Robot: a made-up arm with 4 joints.
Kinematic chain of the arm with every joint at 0, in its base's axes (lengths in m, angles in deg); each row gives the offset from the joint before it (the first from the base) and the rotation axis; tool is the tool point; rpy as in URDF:
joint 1: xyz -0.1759 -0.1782 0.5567 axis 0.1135 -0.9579 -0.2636
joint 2: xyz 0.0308 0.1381 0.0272 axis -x
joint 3: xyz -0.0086 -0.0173 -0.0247 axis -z
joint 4: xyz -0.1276 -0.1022 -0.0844 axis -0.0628 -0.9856 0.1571
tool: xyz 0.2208 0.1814 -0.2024 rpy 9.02 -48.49 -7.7
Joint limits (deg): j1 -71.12..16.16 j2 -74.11..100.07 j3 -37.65..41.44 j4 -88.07..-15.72
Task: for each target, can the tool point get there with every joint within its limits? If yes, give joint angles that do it. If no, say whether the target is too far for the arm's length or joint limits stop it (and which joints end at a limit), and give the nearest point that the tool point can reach.
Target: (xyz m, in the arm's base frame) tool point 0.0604 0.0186 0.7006
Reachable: no: joint limits stop it (at a limit: joint 1, joint 2, joint 3, joint 4) | nearest point -0.0292 0.3026 0.5467 | short by 0.335 m
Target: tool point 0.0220 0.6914 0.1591
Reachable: no: too far | nearest point -0.1274 0.3267 0.3613 | short by 0.443 m
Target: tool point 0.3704 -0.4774 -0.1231
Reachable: no: too far | nearest point -0.0414 -0.2203 0.2550 | short by 0.615 m
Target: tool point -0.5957 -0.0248 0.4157
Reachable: yes | joints -45.69 -11.56 -12.06 -65.20
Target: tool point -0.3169 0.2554 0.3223
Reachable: yes | joints -9.56 -45.65 -23.16 -43.81
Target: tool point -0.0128 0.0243 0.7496
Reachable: no: joint limits stop it (at a limit: joint 1, joint 2, joint 4) | nearest point -0.0494 0.3100 0.5661 | short by 0.342 m
